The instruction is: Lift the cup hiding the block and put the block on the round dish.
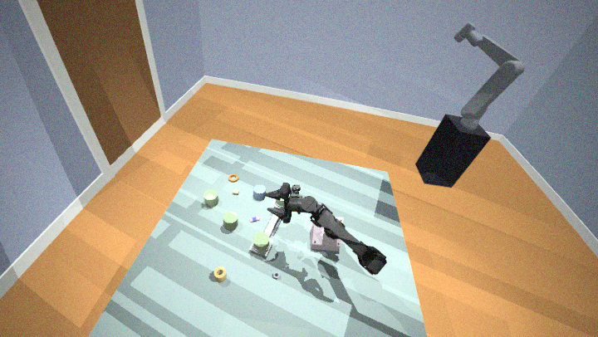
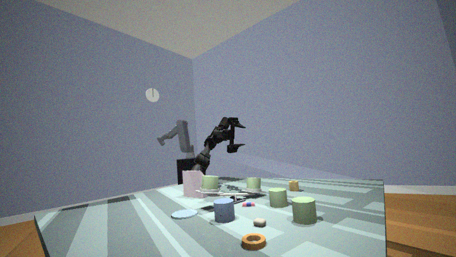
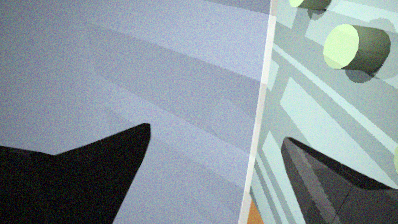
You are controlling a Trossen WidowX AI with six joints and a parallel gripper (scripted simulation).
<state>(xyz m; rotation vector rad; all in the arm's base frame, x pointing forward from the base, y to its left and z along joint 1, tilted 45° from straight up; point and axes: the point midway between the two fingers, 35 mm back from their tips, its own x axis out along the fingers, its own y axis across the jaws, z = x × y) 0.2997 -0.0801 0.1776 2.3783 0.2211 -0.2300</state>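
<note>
My gripper tip is now 260 mm above the grey block and 40 mm to the right of it. Also, from my gripper tip: small balance (270 mm below, 90 mm to the right, 30 mm behind); then blue cylinder (300 mm to the right, 270 mm below, 70 mm ahead); then red-and-blue eraser (300 mm below, 120 mm to the right, 60 mm ahead).
</note>
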